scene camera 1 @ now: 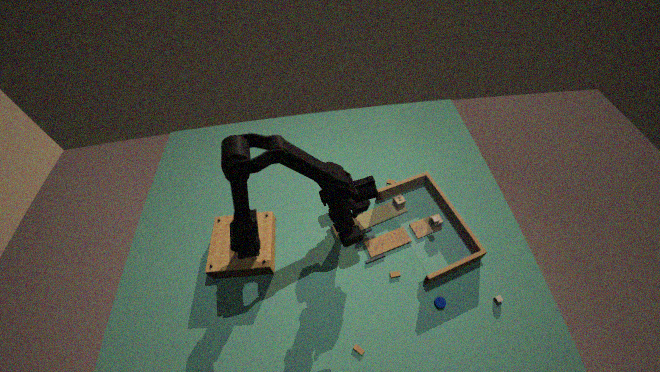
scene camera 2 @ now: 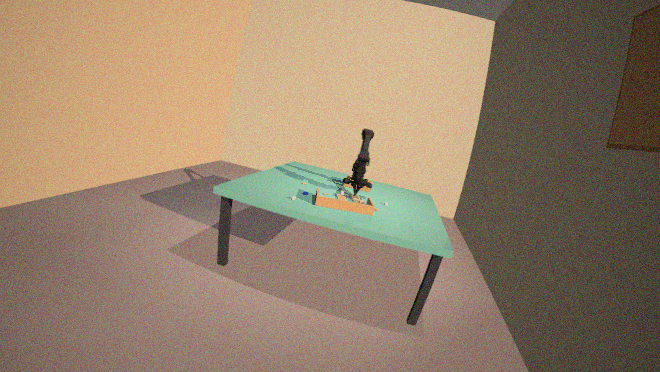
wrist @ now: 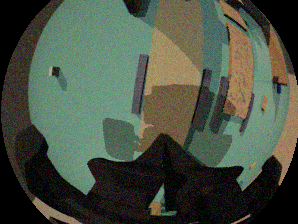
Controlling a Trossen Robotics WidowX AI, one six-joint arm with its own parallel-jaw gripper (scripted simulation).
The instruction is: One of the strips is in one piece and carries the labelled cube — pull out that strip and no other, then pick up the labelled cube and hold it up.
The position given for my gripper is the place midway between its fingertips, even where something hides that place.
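My gripper [scene camera 1: 342, 229] visible, in the wrist view [wrist: 162, 136] too.
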